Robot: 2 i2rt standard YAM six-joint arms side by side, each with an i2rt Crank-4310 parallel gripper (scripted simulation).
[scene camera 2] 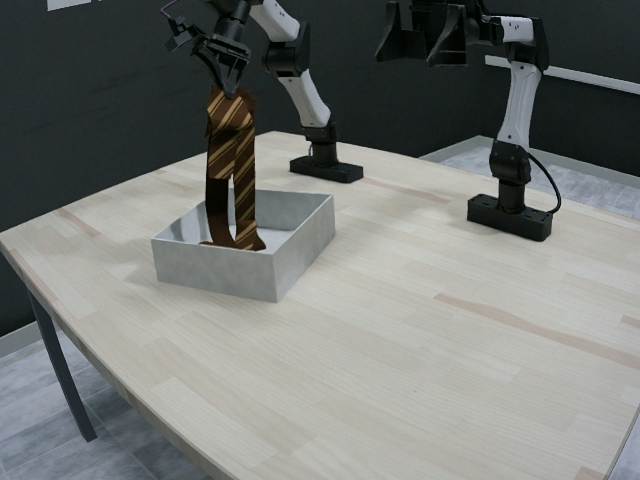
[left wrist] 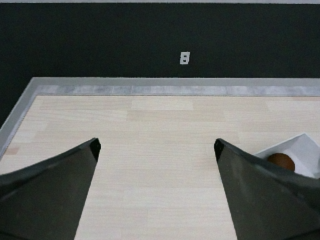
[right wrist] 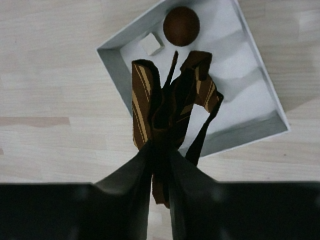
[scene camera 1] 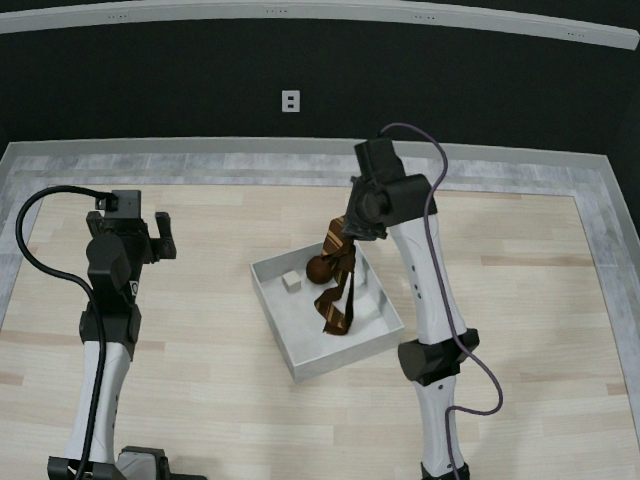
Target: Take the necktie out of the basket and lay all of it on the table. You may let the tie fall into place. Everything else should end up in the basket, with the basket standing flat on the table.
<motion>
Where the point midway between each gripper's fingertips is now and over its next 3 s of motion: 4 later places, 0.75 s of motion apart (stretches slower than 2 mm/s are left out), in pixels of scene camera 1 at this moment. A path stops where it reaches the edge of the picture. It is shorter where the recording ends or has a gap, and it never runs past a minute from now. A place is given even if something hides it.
The left gripper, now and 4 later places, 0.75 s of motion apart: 145, 217; 139, 198; 135, 180; 138, 187; 141, 200
The right gripper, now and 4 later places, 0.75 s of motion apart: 346, 235; 379, 238; 440, 262; 511, 288; 572, 315
</motion>
